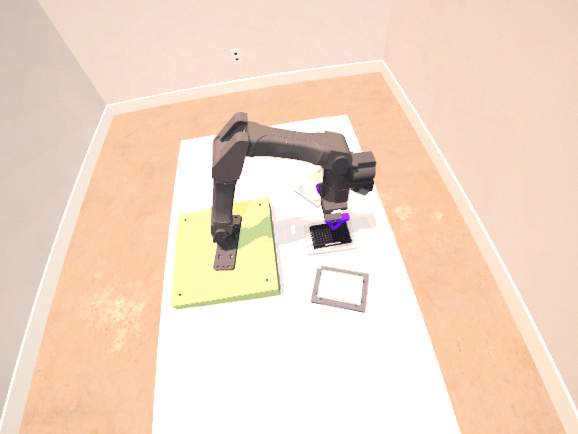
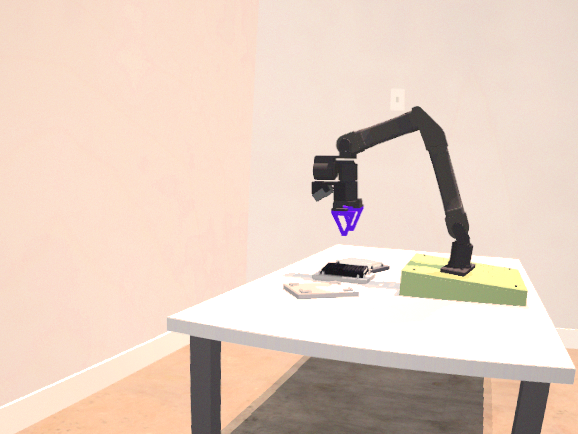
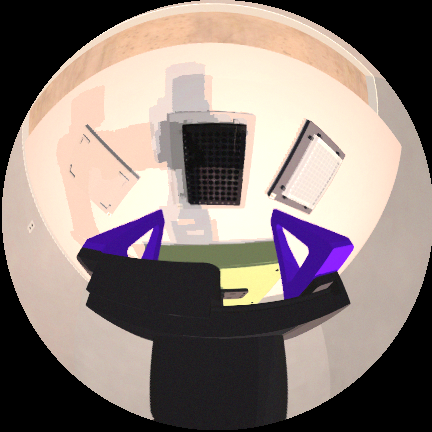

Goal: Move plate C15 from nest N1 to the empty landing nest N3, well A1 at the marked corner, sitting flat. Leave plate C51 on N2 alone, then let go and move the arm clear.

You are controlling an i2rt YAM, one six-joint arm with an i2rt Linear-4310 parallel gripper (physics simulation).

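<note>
A black well plate (image 1: 320, 237) (image 2: 345, 270) (image 3: 215, 165) lies in the pale middle nest (image 1: 320, 250) (image 3: 250, 135) and looks flat. A white plate (image 1: 341, 287) (image 3: 314, 170) sits in a grey nest (image 1: 340, 303) (image 3: 290, 172). A third, pale nest (image 1: 307, 196) (image 2: 317, 294) (image 3: 100, 175) is empty. The plate labels, nest numbers and marked corner are too small to read, so I cannot tell which plate is C15. My gripper (image 1: 328, 212) (image 2: 348, 232) (image 3: 217, 214) is open and empty, well above the black plate and apart from it, its purple fingers wide apart.
The arm stands on a yellow-green base block (image 1: 200, 270) (image 2: 462, 292) beside the nests. All three nests stand in a row on the white table (image 1: 280, 360) (image 2: 400, 335), with the black plate's nest between the other two.
</note>
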